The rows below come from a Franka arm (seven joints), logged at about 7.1 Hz.
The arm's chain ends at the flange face. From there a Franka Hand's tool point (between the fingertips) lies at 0.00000 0.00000 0.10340 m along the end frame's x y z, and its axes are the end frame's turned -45 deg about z.
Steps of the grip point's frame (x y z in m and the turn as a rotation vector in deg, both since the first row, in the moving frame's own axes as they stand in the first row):
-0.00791 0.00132 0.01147 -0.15 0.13 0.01
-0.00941 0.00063 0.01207 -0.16 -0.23 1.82
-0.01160 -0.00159 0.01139 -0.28 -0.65 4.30
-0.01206 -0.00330 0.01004 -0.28 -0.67 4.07
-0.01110 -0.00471 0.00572 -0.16 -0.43 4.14
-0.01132 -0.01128 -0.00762 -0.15 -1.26 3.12
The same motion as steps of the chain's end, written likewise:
-0.00502 0.00650 0.01147 -0.01 0.20 0.01
-0.00611 0.00660 0.01207 -0.28 -0.05 1.82
-0.00881 0.00591 0.01140 -0.66 -0.26 4.30
-0.01032 0.00500 0.01005 -0.67 -0.28 4.07
-0.01081 0.00378 0.00572 -0.42 -0.19 4.14
-0.01452 -0.00173 -0.00759 -1.00 -0.78 3.12

